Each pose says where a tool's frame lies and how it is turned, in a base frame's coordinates. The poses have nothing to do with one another.
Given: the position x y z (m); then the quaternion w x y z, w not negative.
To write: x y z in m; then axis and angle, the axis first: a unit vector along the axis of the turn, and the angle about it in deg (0 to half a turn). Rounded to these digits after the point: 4 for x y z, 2 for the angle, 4 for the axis.
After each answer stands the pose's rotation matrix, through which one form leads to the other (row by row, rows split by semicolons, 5 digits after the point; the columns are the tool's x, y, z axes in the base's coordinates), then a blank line. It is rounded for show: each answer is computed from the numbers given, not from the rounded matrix.
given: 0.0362 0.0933 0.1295 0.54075 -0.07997 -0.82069 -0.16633
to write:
0.0362 0.0933 0.1295 -0.0951 -0.9756 -0.1977 114.53
-0.40239 0.31115 -0.86097; -0.04862 0.93188 0.35950; 0.91418 0.18652 -0.35985

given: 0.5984 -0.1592 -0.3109 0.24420 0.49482 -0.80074 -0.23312
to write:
0.5984 -0.1592 -0.3109 0.5103 -0.8257 -0.2404 151.73
-0.39105 -0.67858 -0.62178; -0.90629 0.40162 0.13167; 0.16037 0.61500 -0.77205

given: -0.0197 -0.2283 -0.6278 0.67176 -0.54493 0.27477 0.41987
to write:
-0.0197 -0.2283 -0.6278 -0.7356 0.3709 0.5668 95.59
0.49642 -0.86356 -0.08844; 0.26464 0.05352 0.96286; -0.82676 -0.50139 0.25511

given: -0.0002 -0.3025 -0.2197 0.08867 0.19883 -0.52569 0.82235
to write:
-0.0002 -0.3025 -0.2197 0.1996 -0.5278 0.8256 169.83
-0.90521 -0.35488 0.23379; -0.06321 -0.43158 -0.89986; 0.42024 -0.82934 0.36824

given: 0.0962 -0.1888 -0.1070 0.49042 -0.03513 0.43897 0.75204
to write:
0.0962 -0.1888 -0.1070 -0.0403 0.5037 0.8629 121.26
-0.51651 -0.76847 0.37772; 0.70679 -0.13359 0.69470; -0.48340 0.62579 0.61214

